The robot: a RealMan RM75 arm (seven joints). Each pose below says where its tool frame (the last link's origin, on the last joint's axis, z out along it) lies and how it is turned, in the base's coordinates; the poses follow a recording.
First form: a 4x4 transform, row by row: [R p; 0 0 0 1], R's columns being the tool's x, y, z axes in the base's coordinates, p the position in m. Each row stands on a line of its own.
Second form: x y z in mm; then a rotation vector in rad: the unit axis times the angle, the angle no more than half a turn. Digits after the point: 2 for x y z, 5 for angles.
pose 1, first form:
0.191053 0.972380 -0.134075 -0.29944
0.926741 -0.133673 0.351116 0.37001
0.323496 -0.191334 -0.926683 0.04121
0 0 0 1
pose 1, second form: -299.44 370.01 41.21 -2.11912 -1.78753 -0.17829
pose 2, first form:
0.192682 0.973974 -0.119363 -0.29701
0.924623 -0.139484 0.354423 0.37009
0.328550 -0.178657 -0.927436 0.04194
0 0 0 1
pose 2, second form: -297.01 370.09 41.94 -2.12696 -1.78715 -0.19691
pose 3, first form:
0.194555 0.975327 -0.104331 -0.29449
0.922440 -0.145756 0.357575 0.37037
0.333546 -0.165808 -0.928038 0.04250
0 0 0 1
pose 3, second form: -294.49 370.37 42.50 -2.13524 -1.78640 -0.21576
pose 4, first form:
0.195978 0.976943 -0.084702 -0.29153
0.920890 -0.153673 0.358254 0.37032
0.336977 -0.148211 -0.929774 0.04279
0 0 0 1
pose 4, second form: -291.53 370.32 42.79 -2.14754 -1.78803 -0.23768
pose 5, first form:
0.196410 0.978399 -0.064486 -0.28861
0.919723 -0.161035 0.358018 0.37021
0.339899 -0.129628 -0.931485 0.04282
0 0 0 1
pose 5, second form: -288.61 370.21 42.82 -2.15983 -1.79107 -0.25988
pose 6, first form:
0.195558 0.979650 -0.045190 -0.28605
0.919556 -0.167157 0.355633 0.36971
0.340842 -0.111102 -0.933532 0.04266
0 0 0 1
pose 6, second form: -286.05 369.71 42.66 -2.17190 -1.79636 -0.27964
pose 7, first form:
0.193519 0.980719 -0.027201 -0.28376
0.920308 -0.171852 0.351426 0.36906
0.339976 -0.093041 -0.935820 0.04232
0 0 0 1
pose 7, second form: -283.76 369.06 42.32 -2.18337 -1.80369 -0.29676
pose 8, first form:
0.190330 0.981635 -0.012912 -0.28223
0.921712 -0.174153 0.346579 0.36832
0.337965 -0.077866 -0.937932 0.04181
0 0 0 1
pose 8, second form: -282.23 368.32 41.81 -2.19211 -1.81216 -0.30948
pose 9, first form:
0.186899 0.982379 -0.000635 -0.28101
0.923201 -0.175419 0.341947 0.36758
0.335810 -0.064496 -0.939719 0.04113
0 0 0 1
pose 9, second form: -281.01 367.58 41.13 -2.19927 -1.82051 -0.32021
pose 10, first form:
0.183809 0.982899 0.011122 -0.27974
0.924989 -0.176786 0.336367 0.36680
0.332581 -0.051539 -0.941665 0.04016
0 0 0 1
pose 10, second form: -279.74 366.80 40.16 -2.20702 -1.82896 -0.32949
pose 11, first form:
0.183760 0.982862 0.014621 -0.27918
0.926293 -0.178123 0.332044 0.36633
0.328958 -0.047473 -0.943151 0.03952
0 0 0 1
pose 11, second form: -279.18 366.33 39.52 -2.21192 -1.83204 -0.32970
